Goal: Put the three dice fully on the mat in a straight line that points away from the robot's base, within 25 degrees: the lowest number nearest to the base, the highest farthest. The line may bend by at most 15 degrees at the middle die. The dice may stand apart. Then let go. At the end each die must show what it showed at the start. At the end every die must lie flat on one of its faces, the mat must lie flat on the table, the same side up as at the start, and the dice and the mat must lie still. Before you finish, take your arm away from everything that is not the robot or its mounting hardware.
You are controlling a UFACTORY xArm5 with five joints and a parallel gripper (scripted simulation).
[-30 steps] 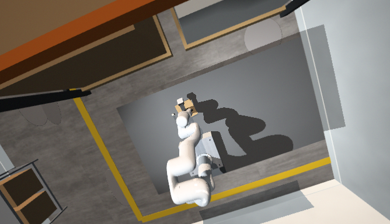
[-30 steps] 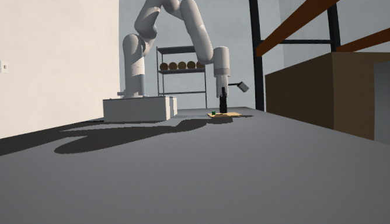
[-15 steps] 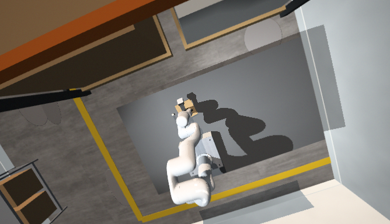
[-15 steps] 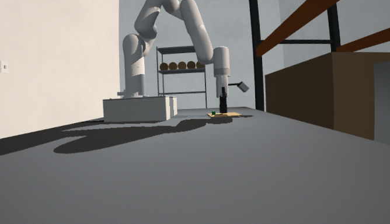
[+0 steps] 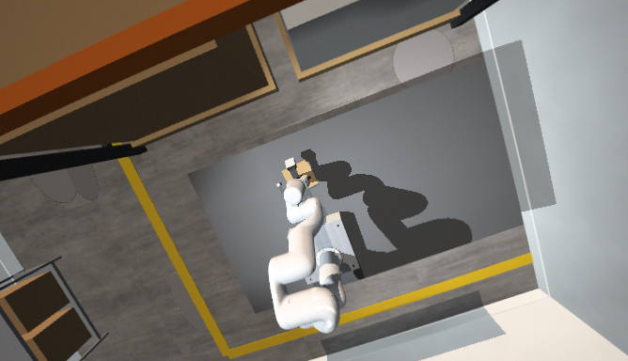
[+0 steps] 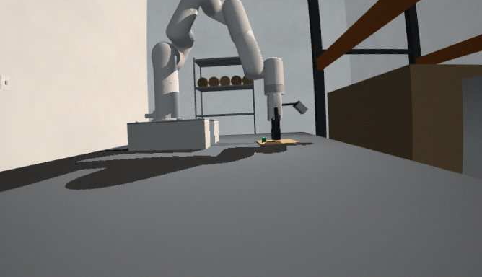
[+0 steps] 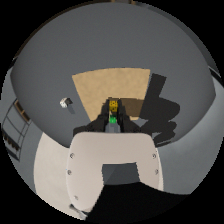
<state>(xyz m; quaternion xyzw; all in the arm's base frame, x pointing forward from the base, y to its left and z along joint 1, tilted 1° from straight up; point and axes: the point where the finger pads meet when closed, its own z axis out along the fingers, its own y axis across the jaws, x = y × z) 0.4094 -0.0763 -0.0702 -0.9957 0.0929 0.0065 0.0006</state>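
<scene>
The yellow die is 10 mm below my hand. From my hand the other things lie so: green die: 50 mm behind, 20 mm below, 10 mm to the left; white die: 110 mm to the left, 30 mm ahead, 20 mm below; tan mat: 30 mm below.
</scene>
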